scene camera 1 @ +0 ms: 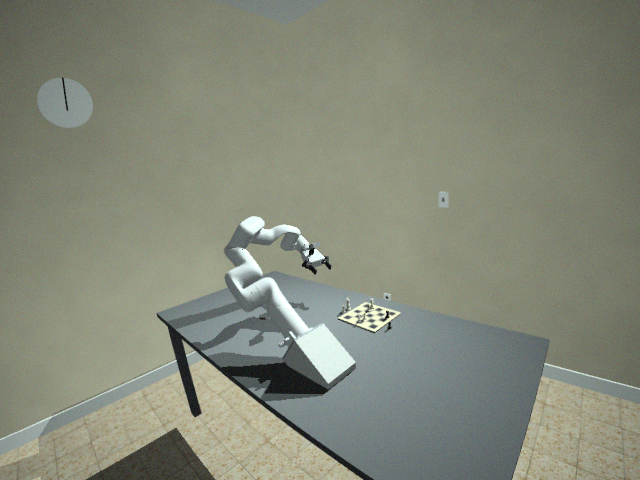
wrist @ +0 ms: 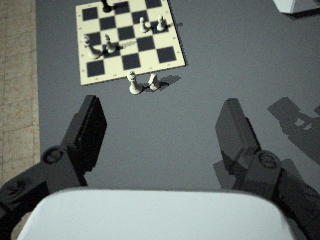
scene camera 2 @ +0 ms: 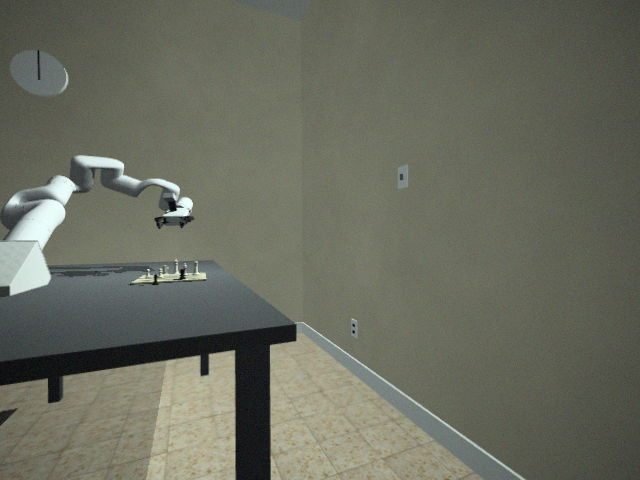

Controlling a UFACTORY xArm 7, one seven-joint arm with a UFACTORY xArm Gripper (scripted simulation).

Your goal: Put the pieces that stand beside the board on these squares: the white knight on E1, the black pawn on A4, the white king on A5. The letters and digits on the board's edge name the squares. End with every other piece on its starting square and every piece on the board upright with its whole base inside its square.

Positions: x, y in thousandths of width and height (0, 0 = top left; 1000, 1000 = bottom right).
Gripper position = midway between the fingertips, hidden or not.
I see my gripper (wrist: 505, 465) and a chessboard (scene camera 1: 588, 666).
